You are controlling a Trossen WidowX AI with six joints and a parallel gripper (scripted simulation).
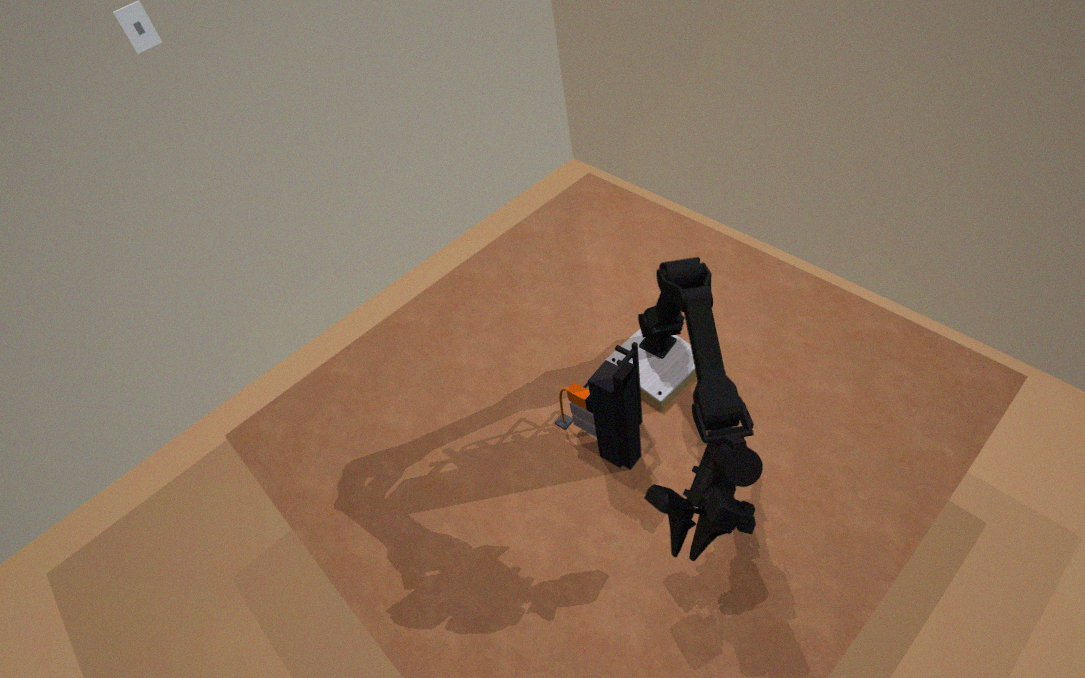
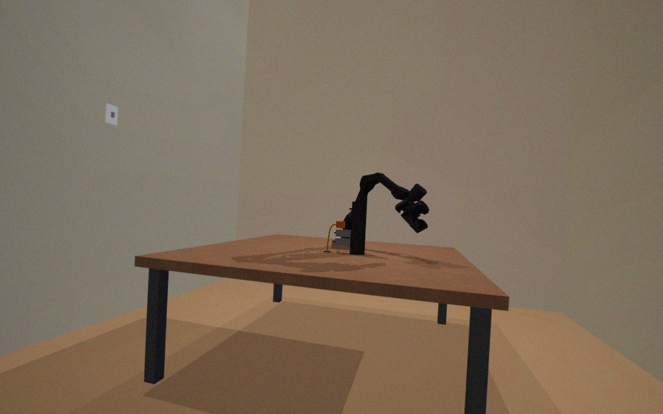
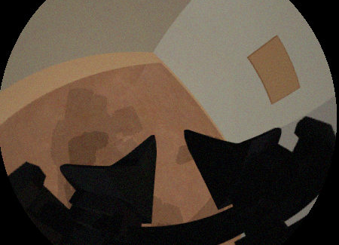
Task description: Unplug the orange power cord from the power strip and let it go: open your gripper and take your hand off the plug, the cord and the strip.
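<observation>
Right now the orange plug is 19 cm behind my gripper tip and 32 cm to the right of it.
</observation>
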